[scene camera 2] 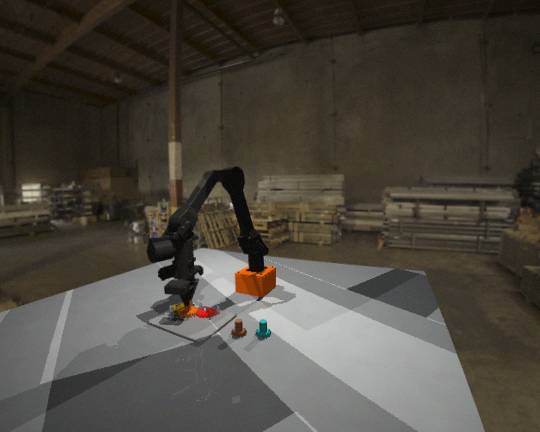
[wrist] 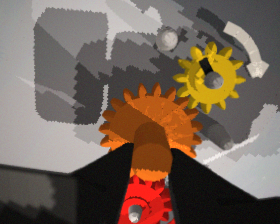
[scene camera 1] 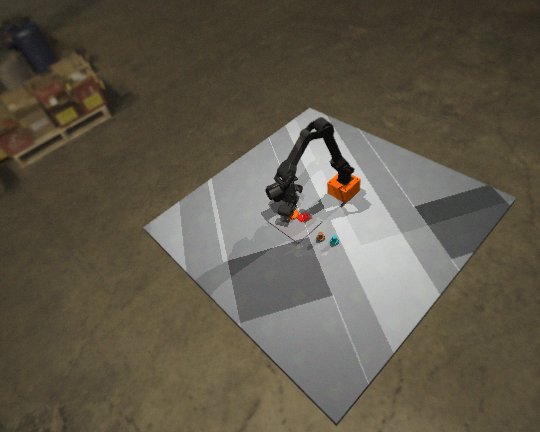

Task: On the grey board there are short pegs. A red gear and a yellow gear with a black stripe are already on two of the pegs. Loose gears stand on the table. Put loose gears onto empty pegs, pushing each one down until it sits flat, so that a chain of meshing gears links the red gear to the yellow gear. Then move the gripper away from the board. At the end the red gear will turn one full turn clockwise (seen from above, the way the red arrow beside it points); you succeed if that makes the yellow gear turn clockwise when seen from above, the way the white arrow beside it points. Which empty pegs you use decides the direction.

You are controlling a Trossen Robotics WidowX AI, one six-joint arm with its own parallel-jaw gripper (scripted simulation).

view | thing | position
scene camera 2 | my gripper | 188, 304
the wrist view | my gripper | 150, 153
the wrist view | orange gear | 155, 123
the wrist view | yellow gear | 196, 69
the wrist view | white arrow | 256, 68
